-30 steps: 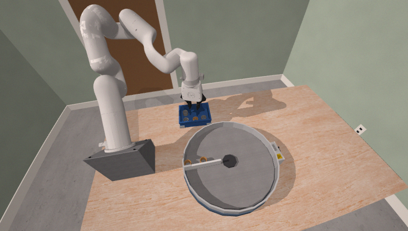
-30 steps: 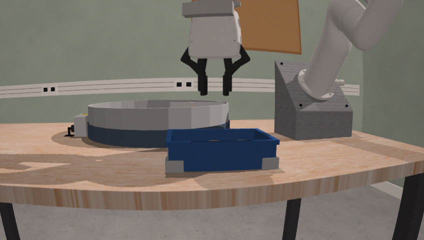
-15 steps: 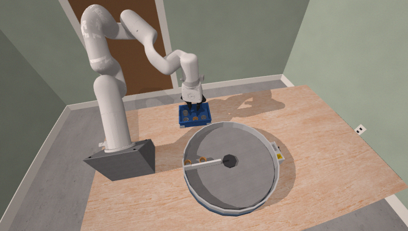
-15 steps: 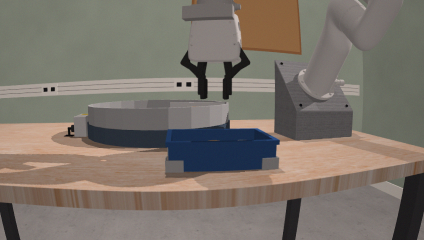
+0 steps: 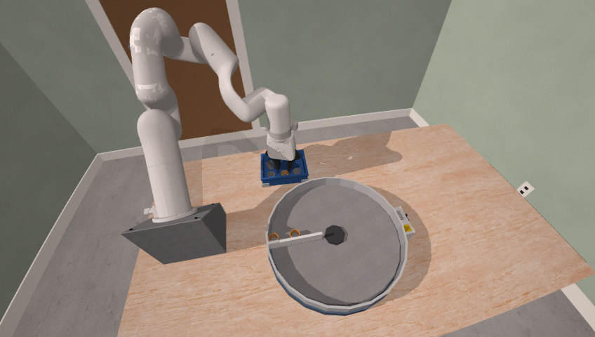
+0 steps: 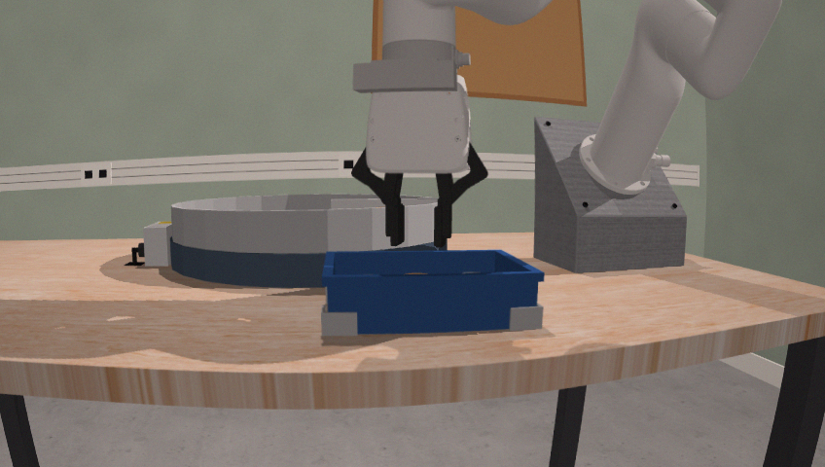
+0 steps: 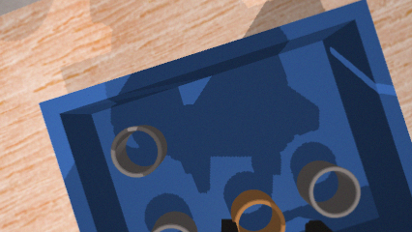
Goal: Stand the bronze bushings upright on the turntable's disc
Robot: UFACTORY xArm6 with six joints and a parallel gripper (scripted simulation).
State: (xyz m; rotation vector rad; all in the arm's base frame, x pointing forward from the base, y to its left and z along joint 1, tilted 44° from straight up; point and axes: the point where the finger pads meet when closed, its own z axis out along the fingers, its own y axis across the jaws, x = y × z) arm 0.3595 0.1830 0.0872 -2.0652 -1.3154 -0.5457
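The blue crate is 60 mm below my hand and 40 mm to the left of it. Round my hand: turntable disc 320 mm to the right, 100 mm ahead, 30 mm below.
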